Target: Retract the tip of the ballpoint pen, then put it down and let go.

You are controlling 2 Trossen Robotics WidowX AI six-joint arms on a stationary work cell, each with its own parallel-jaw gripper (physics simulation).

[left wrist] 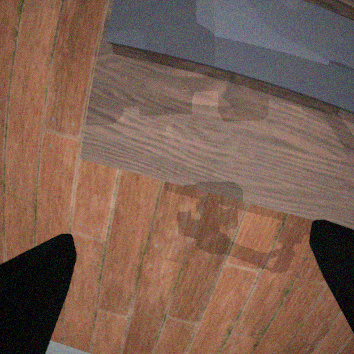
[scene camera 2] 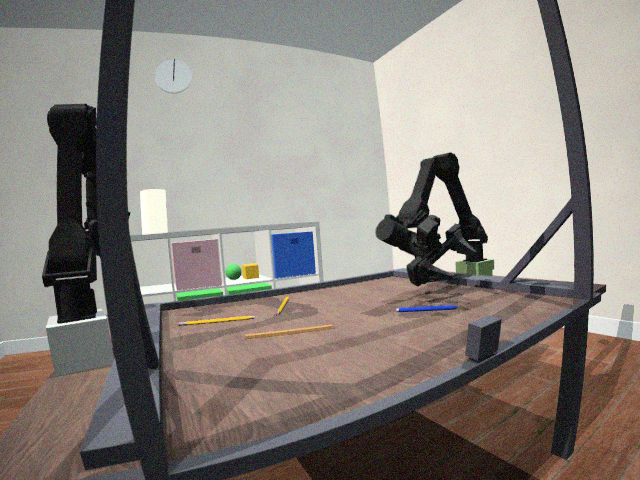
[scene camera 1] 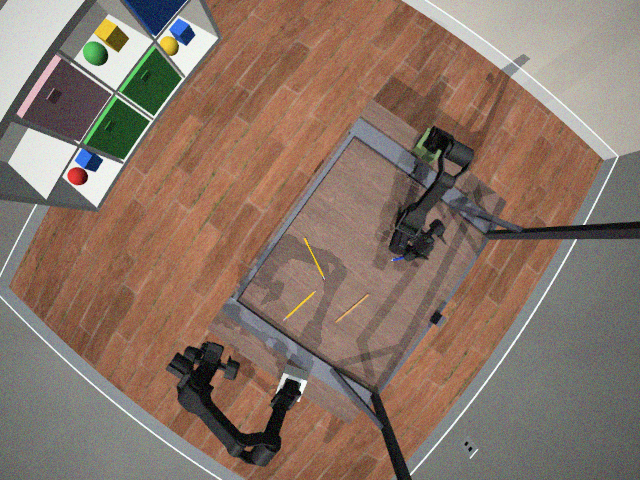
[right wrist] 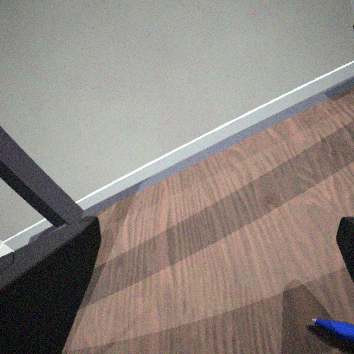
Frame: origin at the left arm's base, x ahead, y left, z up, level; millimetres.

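Where they show: left gripper, fingertip midpoint: (left wrist: 193,240); right gripper, fingertip midpoint: (scene camera 2: 465,265) (scene camera 1: 437,251) (right wrist: 221,229); left arm's base, link origin: (scene camera 2: 76,317) (scene camera 1: 291,387); right arm's base, link origin: (scene camera 2: 474,260) (scene camera 1: 432,143).
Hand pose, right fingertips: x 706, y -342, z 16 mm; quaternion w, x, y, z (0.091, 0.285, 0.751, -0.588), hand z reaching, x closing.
Observation:
Things, the pixels of their top centre, and the offset from my right fingertips. Level surfaces: height alone.
- blue ballpoint pen, top centre: (scene camera 2: 427,306) (scene camera 1: 408,256) dx -51, dy +73, dz -87 mm
- table, surface height: dz -98 mm
- orange-brown stick, top centre: (scene camera 2: 289,330) (scene camera 1: 352,308) dx -332, dy +218, dz -91 mm
- small dark block, top centre: (scene camera 2: 484,320) (scene camera 1: 440,321) dx -255, dy -139, dz -40 mm
The blue ballpoint pen (scene camera 1: 397,258) (scene camera 2: 427,308) (right wrist: 337,327) lies flat on the table (scene camera 2: 310,382). Its small pale tip shows at the lower right of the right wrist view; the rest runs out of that picture. In scene camera 1 the right arm covers part of the pen. My right gripper (scene camera 1: 435,248) (scene camera 2: 464,266) (right wrist: 221,229) is open and empty, above the table near the pen and apart from it. My left gripper (scene camera 1: 205,364) (left wrist: 193,240) is open and empty, out beyond the table's edge over the floor. In scene camera 2 a frame post hides much of the left arm.
Two yellow pencils (scene camera 1: 314,258) (scene camera 2: 217,320) and an orange-brown stick (scene camera 1: 352,308) (scene camera 2: 289,331) lie on the table. A small dark block (scene camera 1: 436,317) (scene camera 2: 483,338) sits on the table rim. Dark frame posts (scene camera 1: 563,231) (scene camera 2: 116,155) rise at the table's corners.

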